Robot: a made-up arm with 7 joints.
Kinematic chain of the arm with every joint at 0, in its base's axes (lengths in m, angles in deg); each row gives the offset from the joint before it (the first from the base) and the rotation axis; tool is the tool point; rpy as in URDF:
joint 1: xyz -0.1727 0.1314 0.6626 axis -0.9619 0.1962 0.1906
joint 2: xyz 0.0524 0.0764 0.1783 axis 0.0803 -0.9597 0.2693
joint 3: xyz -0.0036 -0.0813 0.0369 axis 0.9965 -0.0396 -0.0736
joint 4: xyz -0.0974 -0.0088 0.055 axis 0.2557 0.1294 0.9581
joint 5: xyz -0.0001 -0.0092 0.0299 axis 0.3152 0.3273 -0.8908
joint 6: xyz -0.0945 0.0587 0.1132 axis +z
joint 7: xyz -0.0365 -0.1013 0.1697 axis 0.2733 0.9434 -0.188
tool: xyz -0.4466 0.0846 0.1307 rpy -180 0 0
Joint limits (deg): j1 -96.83..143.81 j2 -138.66..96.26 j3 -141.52..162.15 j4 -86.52..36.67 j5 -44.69..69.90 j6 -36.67..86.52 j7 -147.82..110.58
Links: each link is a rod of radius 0.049 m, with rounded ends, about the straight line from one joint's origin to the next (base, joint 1, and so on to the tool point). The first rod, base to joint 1, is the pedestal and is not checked.
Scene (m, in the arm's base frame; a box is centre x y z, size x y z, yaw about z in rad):
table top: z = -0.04
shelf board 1: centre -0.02 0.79 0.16 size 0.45 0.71 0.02 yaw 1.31
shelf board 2: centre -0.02 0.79 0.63 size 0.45 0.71 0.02 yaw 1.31
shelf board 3: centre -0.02 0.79 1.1 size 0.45 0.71 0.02 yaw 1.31
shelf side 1: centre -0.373 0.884 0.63 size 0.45 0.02 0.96 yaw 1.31
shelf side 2: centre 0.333 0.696 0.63 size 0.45 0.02 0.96 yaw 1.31
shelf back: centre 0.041 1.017 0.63 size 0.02 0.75 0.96 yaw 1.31
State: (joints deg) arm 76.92 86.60 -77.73 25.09 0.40 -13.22 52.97
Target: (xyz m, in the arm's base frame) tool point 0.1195 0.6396 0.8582
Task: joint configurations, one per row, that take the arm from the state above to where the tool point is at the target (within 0.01 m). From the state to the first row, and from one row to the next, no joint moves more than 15 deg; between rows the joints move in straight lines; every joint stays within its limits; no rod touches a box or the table.
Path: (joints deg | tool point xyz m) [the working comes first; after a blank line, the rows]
Joints at the target: 143.81 96.26 -15.15 36.67 -33.89 14.19 -41.75
Straight joint move there: touches shelf board 3.

1: 84.24 86.44 -71.62 24.38 -1.01 -10.26 38.47 | -0.8861 -0.1141 0.5051
2: 91.55 86.29 -65.51 23.66 -2.42 -7.31 23.98 | -0.8376 -0.2024 0.7105
3: 98.87 86.13 -59.40 22.95 -3.83 -4.35 9.48 | -0.7391 -0.2161 0.9190
4: 106.18 85.98 -53.29 22.23 -5.25 -1.40 -5.02 | -0.5995 -0.1577 1.0929
5: 113.50 85.82 -47.17 21.52 -6.66 1.56 -19.51 | -0.4357 -0.0434 1.2013
6: 120.82 85.67 -41.06 20.80 -8.07 4.51 -34.01 | -0.2681 0.0989 1.2259
7: 128.13 85.51 -34.95 20.09 -9.48 7.47 -48.51 | -0.1184 0.2384 1.1651
8: 135.45 85.35 -28.84 19.38 -10.89 10.42 -63.00 | -0.0058 0.3464 1.0335
9: 142.76 85.20 -22.73 18.66 -12.30 13.38 -77.50 | 0.0566 0.4039 0.8582
10: 143.11 88.89 -20.20 24.66 -19.50 13.65 -65.58 | 0.0874 0.4684 0.8772
11: 143.46 92.57 -17.68 30.67 -26.69 13.92 -53.67 | 0.1103 0.5498 0.8770
12: 143.81 96.26 -15.15 36.67 -33.89 14.19 -41.75 | 0.1195 0.6396 0.8582

